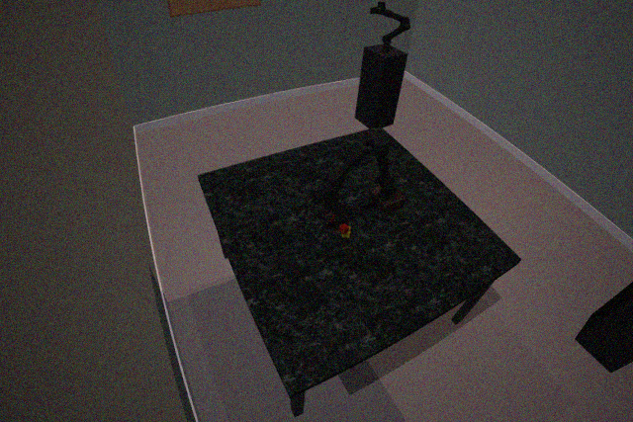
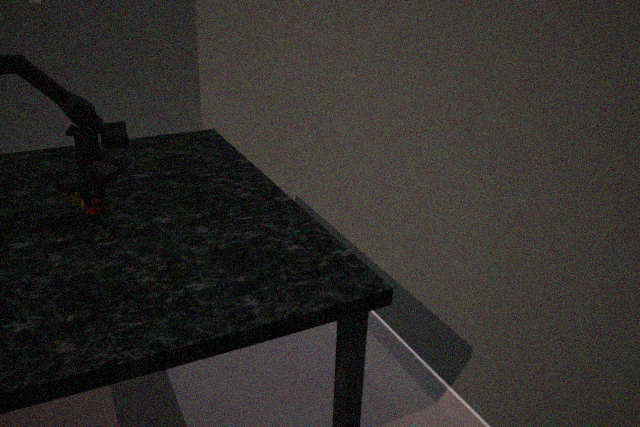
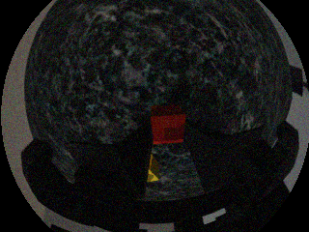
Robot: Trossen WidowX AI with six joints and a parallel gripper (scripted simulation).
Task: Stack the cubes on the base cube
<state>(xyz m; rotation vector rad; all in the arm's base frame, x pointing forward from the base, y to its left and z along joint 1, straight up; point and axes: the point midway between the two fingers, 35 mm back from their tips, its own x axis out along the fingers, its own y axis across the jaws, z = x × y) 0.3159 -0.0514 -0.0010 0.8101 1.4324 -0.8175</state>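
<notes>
The yellow cube lies 11 cm to the left of my gripper tip, 2 cm behind it and 1 cm below it.
</notes>
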